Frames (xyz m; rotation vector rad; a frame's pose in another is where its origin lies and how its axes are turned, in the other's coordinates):
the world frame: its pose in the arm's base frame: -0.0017 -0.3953 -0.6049 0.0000 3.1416 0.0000
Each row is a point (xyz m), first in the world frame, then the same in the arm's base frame.
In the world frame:
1: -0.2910 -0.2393 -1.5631
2: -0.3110 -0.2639 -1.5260
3: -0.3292 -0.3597 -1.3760
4: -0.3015 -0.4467 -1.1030
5: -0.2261 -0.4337 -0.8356
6: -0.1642 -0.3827 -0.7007
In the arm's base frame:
1: 0.2893 -0.6346 0.9582
2: 0.3093 -0.6592 0.9211
3: 0.3275 -0.7550 0.7711
4: 0.2998 -0.8420 0.4981
5: 0.2244 -0.8290 0.2307
6: 0.1625 -0.7780 0.0958

